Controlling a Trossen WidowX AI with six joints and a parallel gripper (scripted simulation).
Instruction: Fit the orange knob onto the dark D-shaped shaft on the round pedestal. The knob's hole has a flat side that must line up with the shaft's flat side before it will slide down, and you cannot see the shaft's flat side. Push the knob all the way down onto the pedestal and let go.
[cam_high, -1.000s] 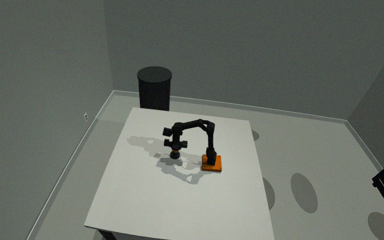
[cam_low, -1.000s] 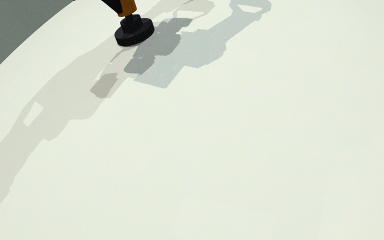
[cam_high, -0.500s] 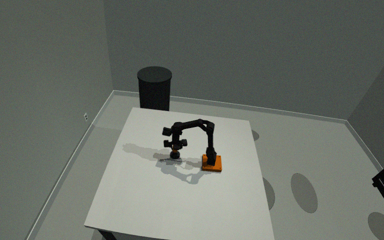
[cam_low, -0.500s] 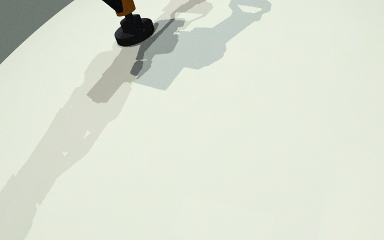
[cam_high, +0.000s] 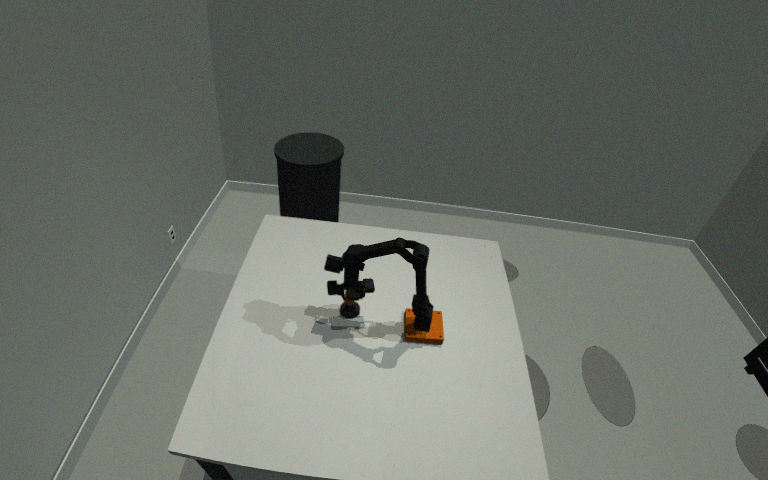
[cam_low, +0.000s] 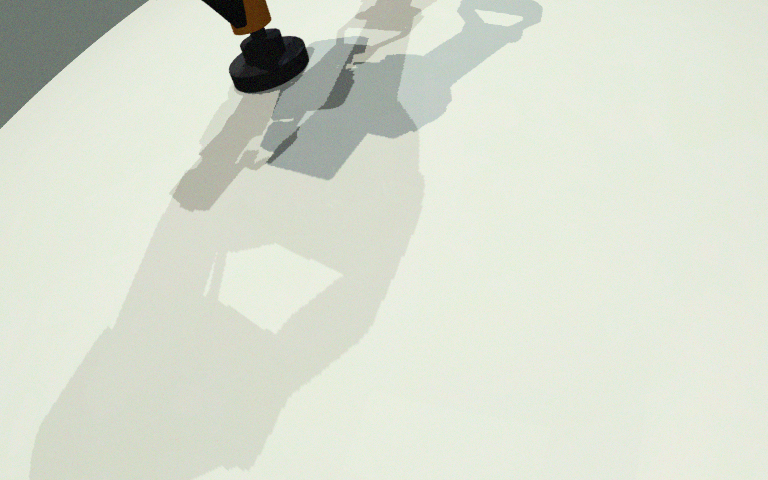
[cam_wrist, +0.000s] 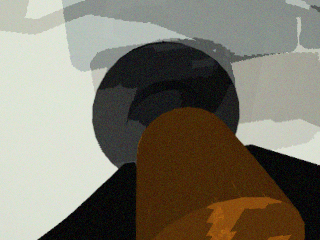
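The orange knob is 2 cm above my gripper tip. The rest, counted from my gripper tip: dark round pedestal: 4 cm below.
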